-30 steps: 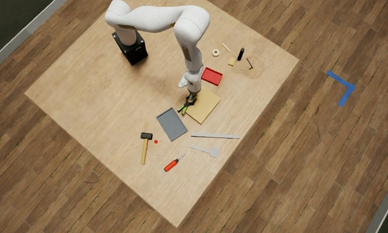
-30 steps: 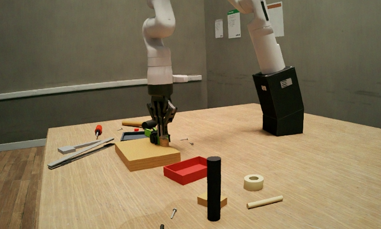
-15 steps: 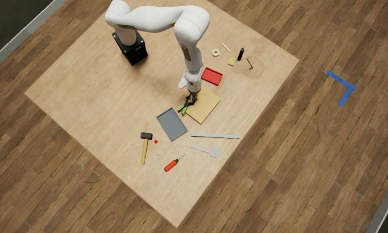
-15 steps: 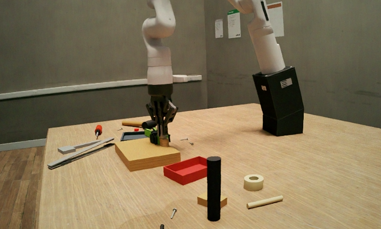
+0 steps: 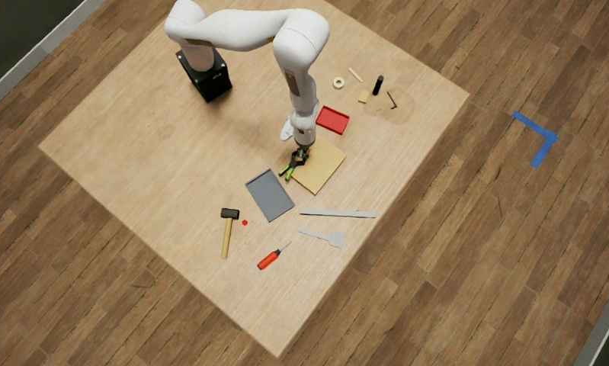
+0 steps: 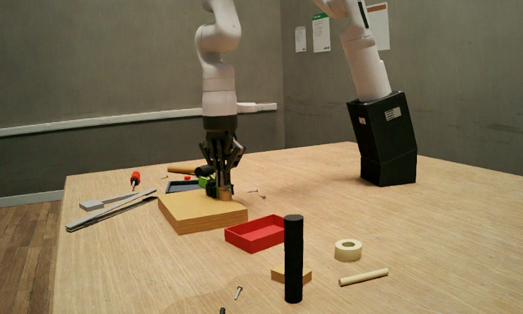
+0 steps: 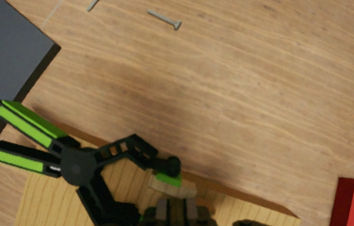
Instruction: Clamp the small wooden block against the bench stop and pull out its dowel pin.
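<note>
My hand is 20 mm above the dowel pin. From my hand the other things lie so: wooden block (40 mm below); tan bench board (60 mm below, 60 mm ahead, 10 mm to the right); red tray (180 mm to the left, 70 mm below).
</note>
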